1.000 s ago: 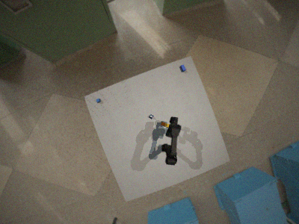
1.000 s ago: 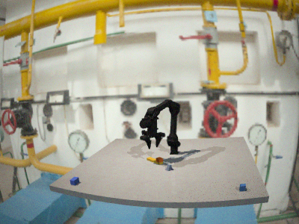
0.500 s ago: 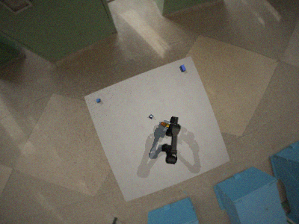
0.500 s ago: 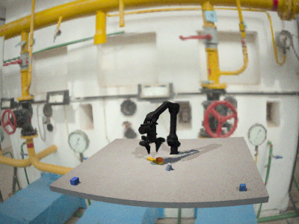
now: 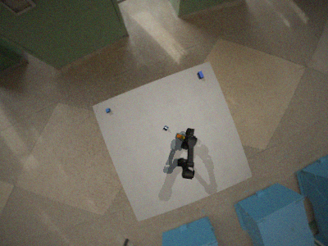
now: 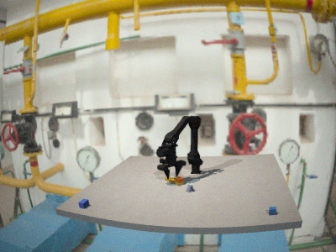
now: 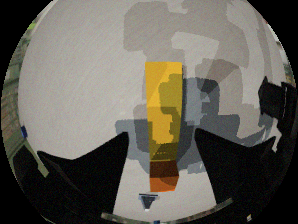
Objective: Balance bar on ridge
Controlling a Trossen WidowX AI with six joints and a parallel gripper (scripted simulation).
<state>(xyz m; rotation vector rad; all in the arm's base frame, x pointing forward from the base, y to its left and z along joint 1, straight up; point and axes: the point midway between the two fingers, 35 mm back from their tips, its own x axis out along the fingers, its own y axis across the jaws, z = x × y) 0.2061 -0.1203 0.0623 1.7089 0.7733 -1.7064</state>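
The yellow bar lies 20 mm ahead of my gripper tip, 30 mm to the left of it and 10 mm below it. Round my gripper tip: blue-grey ridge 160 mm ahead, 140 mm to the left, 10 mm above.
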